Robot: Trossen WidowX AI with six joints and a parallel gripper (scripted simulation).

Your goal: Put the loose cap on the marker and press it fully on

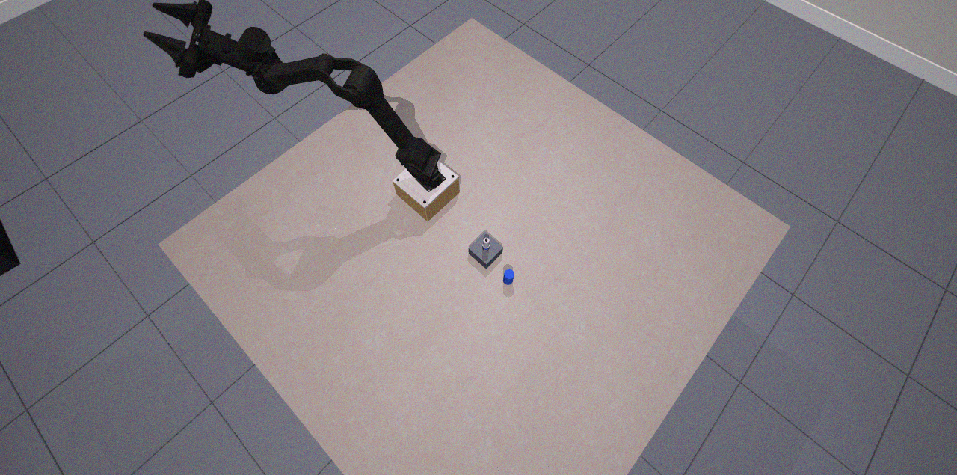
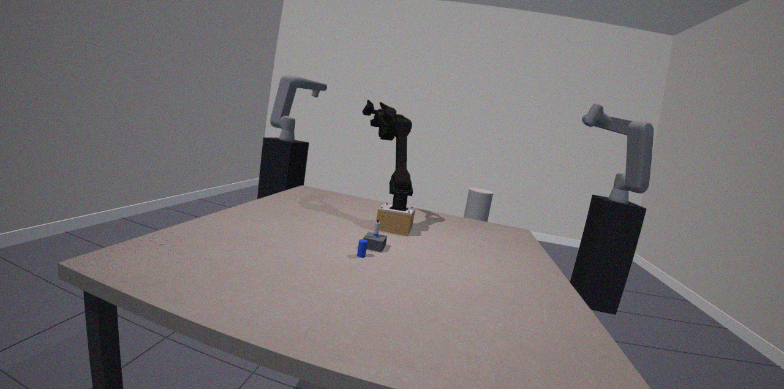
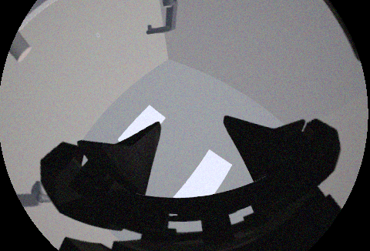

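The blue cap lies 80 cm ahead of my gripper tip, 32 cm to the left of it and 52 cm below it. From my gripper tip the other things lie so: holder block: 70 cm ahead, 33 cm to the left, 52 cm below.
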